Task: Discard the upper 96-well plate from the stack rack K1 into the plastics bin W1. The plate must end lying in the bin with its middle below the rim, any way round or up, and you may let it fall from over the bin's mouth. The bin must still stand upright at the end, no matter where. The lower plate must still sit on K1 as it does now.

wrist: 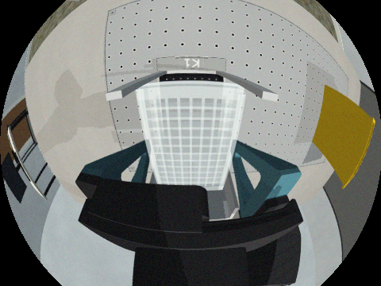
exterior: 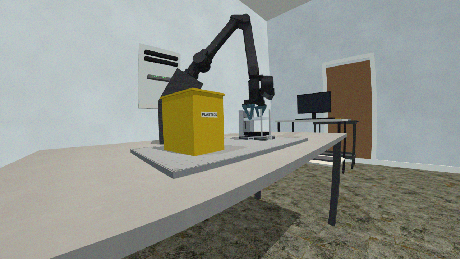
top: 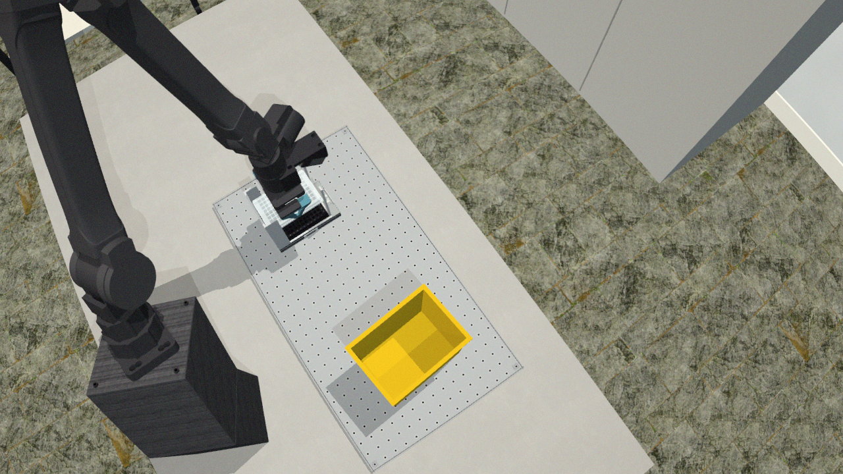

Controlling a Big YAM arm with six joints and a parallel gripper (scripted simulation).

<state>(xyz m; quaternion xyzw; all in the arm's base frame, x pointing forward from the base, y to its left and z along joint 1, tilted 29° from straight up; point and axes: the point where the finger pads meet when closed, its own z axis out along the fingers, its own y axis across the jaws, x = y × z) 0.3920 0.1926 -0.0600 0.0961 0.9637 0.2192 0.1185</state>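
Now: hand 80 mm above the black plate. From my hand the other things lie so: yellow plastics bin W1: 20 mm behind, 390 mm to the right, 20 mm below; then white 96-well plate: 10 mm below.
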